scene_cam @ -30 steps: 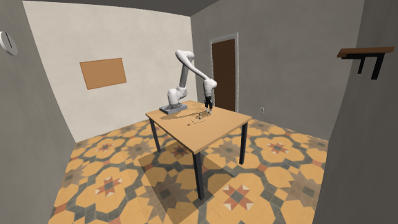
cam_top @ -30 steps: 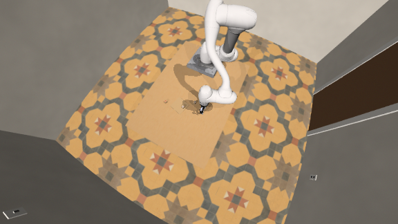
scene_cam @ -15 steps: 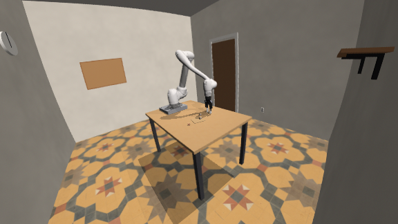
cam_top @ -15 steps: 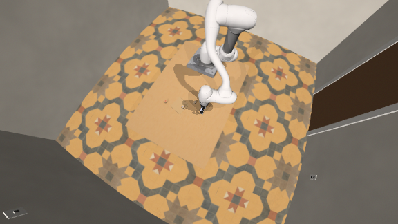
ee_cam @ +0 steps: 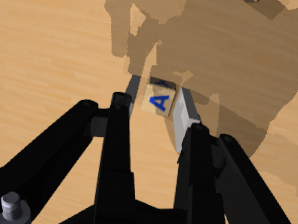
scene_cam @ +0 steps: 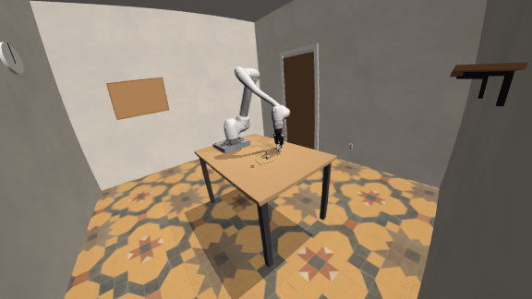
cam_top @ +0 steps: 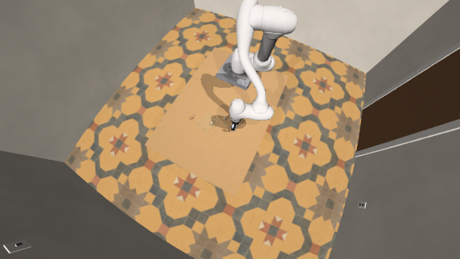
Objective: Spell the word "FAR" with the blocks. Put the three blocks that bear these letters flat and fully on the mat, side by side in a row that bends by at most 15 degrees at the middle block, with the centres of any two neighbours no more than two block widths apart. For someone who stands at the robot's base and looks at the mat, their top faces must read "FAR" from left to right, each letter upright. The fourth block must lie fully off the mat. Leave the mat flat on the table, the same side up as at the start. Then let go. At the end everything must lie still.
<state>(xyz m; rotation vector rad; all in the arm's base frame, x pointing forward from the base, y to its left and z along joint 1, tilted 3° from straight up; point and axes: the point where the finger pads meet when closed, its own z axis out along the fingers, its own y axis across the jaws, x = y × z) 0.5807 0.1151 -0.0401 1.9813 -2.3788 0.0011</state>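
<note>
My gripper is now 250 mm to the left of the tan mat, 40 mm above it and 10 mm short of it. From my hand the other things lie so: R block (400 mm to the right, 30 mm below, 10 mm ahead).
</note>
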